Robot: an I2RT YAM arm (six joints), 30 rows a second.
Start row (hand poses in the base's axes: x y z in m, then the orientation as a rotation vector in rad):
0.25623 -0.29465 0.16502 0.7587 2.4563 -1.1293
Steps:
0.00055 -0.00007 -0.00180 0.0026 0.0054 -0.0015
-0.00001 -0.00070 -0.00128 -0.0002 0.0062 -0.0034
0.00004 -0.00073 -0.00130 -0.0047 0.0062 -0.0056
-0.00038 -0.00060 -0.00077 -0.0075 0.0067 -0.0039
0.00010 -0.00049 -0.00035 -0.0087 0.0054 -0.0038
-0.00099 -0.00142 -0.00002 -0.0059 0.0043 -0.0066
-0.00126 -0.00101 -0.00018 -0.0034 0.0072 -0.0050
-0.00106 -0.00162 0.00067 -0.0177 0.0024 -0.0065
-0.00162 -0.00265 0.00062 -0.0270 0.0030 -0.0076
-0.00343 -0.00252 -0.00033 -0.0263 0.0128 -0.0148
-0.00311 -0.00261 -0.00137 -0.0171 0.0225 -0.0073
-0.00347 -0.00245 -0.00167 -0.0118 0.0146 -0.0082
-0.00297 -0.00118 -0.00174 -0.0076 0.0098 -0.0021
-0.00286 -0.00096 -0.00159 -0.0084 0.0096 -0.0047
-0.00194 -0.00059 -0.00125 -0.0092 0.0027 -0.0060
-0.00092 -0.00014 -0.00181 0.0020 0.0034 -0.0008
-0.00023 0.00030 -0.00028 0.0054 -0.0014 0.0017
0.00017 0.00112 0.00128 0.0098 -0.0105 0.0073
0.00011 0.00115 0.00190 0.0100 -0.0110 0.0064
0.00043 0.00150 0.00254 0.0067 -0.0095 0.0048
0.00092 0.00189 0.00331 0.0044 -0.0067 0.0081
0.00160 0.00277 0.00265 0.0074 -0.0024 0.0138
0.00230 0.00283 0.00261 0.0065 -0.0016 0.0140
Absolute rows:
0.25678 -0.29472 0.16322 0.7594 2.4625 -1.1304
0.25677 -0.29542 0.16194 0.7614 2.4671 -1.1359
0.25681 -0.29615 0.16064 0.7650 2.4680 -1.1473
0.25643 -0.29675 0.15987 0.7654 2.4673 -1.1617
0.25653 -0.29724 0.15952 0.7658 2.4646 -1.1766
0.25554 -0.29866 0.15950 0.7711 2.4628 -1.1885
0.25428 -0.29967 0.15932 0.7738 2.4654 -1.1990
0.25322 -0.30129 0.15999 0.7766 2.4527 -1.2231
0.25160 -0.30394 0.16061 0.7780 2.4326 -1.2583
0.24817 -0.30646 0.16028 0.7845 2.4196 -1.3020
0.24506 -0.30907 0.15891 0.7790 2.4219 -1.3395
0.24159 -0.31152 0.15724 0.7797 2.4223 -1.3660
0.23862 -0.31270 0.15550 0.7757 2.4230 -1.3822
0.23576 -0.31366 0.15391 0.7750 2.4226 -1.4001
0.23382 -0.31425 0.15266 0.7794 2.4161 -1.4144
0.23290 -0.31439 0.15085 0.7791 2.4204 -1.4150
0.23267 -0.31409 0.15057 0.7788 2.4243 -1.4074
0.23284 -0.31297 0.15185 0.7768 2.4255 -1.3863
0.23295 -0.31182 0.15375 0.7763 2.4263 -1.3650
0.23338 -0.31032 0.15629 0.7763 2.4252 -1.3491
0.23430 -0.30843 0.15960 0.7700 2.4244 -1.3365
0.23590 -0.30566 0.16225 0.7549 2.4297 -1.3215
0.23820 -0.30283 0.16486 0.7390 2.4347 -1.3080

